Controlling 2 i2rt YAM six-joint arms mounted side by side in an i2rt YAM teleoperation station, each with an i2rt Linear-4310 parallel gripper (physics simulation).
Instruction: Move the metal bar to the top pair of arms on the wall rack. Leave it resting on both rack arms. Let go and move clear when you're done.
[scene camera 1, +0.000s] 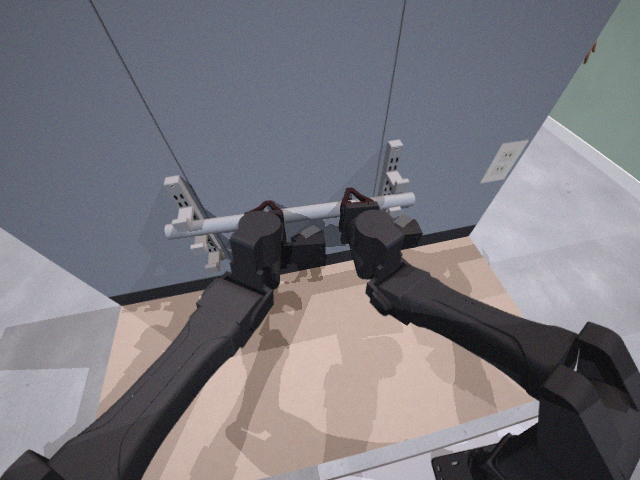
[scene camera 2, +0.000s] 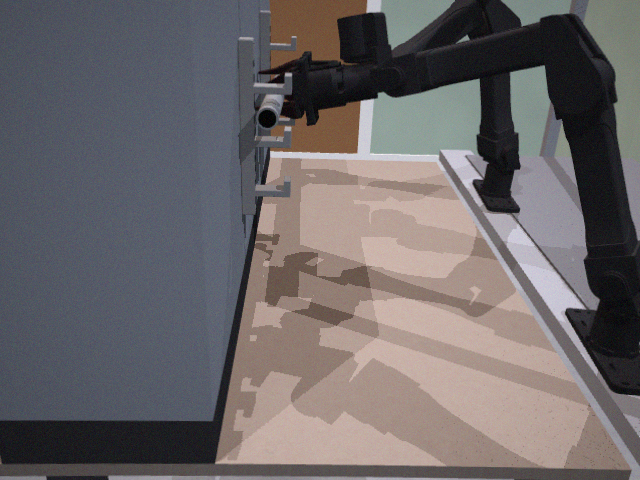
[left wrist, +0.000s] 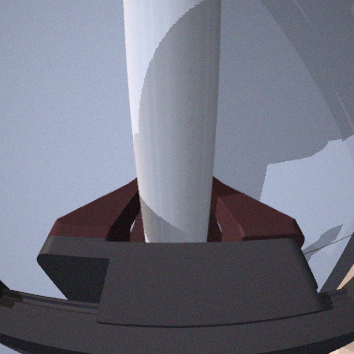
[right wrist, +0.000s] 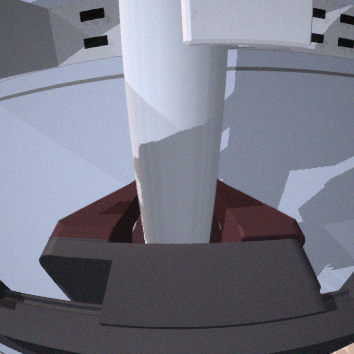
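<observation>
The white metal bar (scene camera 1: 310, 212) (scene camera 2: 268, 110) (left wrist: 175, 110) (right wrist: 175, 110) is held nearly level in front of the wall. In scene camera 2 its near end is below the near rack's top arm (scene camera 2: 271, 88) and above its middle arm (scene camera 2: 272, 138). My left gripper (scene camera 1: 266, 209) (left wrist: 175, 177) is shut on the bar left of its middle. My right gripper (scene camera 1: 356, 200) (right wrist: 176, 176) is shut on it farther right. An upturned rack arm tip (right wrist: 250, 22) overlaps the bar in the right wrist view. Contact with the far rack is hidden.
The left rack upright (scene camera 1: 178, 191) and right rack upright (scene camera 1: 394, 152) stand against the blue-grey wall (scene camera 1: 268, 103). The near rack's lowest arm (scene camera 2: 272, 191) is below the bar. A tan table top (scene camera 1: 310, 392) (scene camera 2: 434, 341) lies below, and an outlet plate (scene camera 1: 504, 161) is on the wall at right.
</observation>
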